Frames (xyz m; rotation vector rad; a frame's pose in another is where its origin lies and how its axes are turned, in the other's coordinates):
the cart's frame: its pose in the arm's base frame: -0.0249 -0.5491 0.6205 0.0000 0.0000 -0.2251
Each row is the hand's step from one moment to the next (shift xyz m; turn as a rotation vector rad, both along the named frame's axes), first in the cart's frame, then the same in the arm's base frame.
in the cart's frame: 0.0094 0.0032 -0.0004 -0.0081 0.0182 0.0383
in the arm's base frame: 0.0099 0.0010 -0.0004 -0.0038 0.0195 0.0383
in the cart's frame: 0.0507 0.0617 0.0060 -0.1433 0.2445 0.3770
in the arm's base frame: 0.0632 0.0488 0.0060 -0.0851 0.2703 0.3770
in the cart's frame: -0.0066 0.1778 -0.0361 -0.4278 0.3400 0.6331
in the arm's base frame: 0.0333 0.1748 -0.0361 -0.3411 0.4269 0.6331
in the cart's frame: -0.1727 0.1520 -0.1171 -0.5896 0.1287 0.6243
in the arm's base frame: -0.1344 0.1867 -0.1171 -0.5460 0.2571 0.6243
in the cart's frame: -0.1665 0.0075 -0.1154 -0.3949 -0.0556 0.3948
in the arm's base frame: -0.1606 0.0445 -0.1154 -0.3973 0.0339 0.3948
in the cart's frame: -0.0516 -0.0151 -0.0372 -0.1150 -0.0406 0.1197
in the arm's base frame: -0.0537 -0.0032 -0.0372 -0.1212 -0.0139 0.1197
